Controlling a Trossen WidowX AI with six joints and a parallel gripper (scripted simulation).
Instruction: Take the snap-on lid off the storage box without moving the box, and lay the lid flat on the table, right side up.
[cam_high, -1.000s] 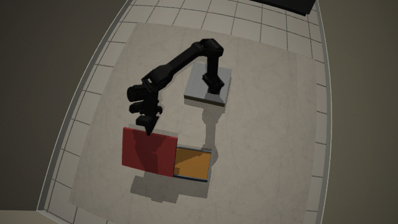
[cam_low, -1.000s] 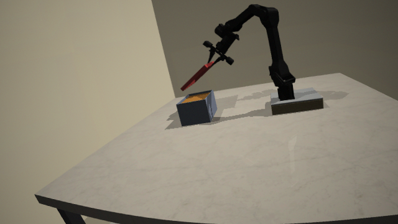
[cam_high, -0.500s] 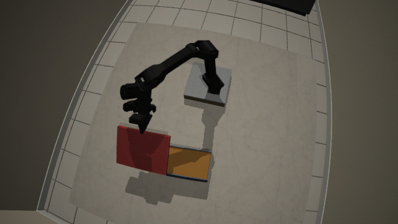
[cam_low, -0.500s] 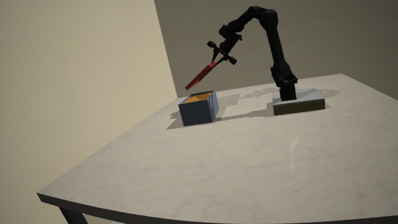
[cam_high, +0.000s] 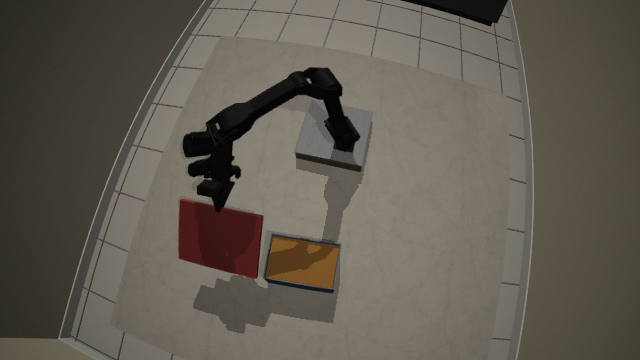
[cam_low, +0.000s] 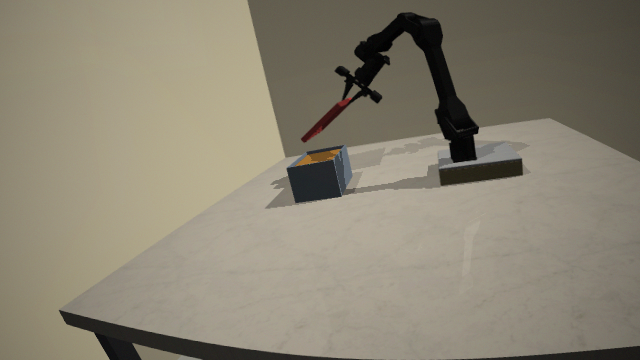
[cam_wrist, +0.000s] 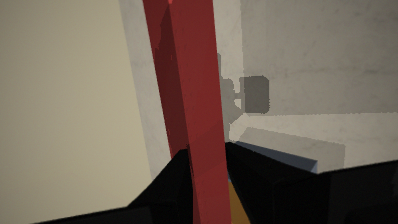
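Right now the flat red lid is 7 cm ahead of my gripper tip and 4 cm below it. Round my gripper tip: blue-grey storage box: 23 cm to the left, 18 cm below, 5 cm ahead.
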